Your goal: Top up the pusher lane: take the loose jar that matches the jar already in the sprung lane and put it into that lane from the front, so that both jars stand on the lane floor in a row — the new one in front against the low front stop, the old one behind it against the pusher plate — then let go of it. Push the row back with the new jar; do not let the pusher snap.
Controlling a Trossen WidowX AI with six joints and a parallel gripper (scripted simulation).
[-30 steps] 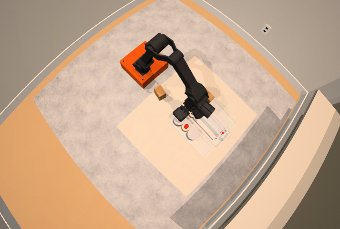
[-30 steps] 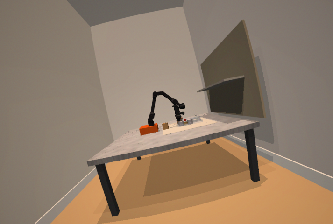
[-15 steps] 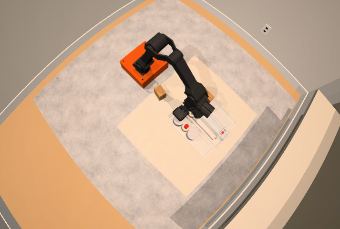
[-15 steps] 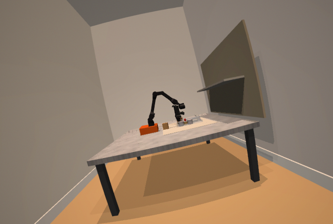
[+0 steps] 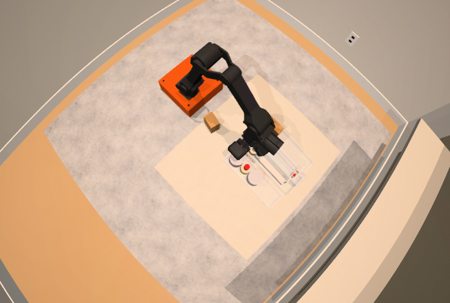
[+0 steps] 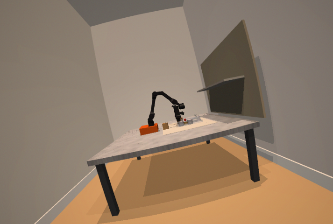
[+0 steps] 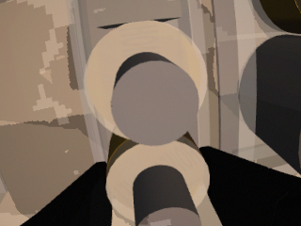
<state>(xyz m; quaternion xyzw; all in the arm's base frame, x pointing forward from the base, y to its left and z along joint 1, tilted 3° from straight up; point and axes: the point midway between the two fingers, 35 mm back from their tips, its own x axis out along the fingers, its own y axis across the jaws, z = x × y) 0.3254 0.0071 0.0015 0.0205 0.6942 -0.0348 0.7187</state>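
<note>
My gripper tip is 150 mm short of the clear pusher lane, 10 mm to the right of it and 10 mm above it. From my gripper tip the other things lie so: red marker: 220 mm ahead, 40 mm above, 20 mm to the left; then brown box: 170 mm behind, 40 mm to the right, 10 mm above.
</note>
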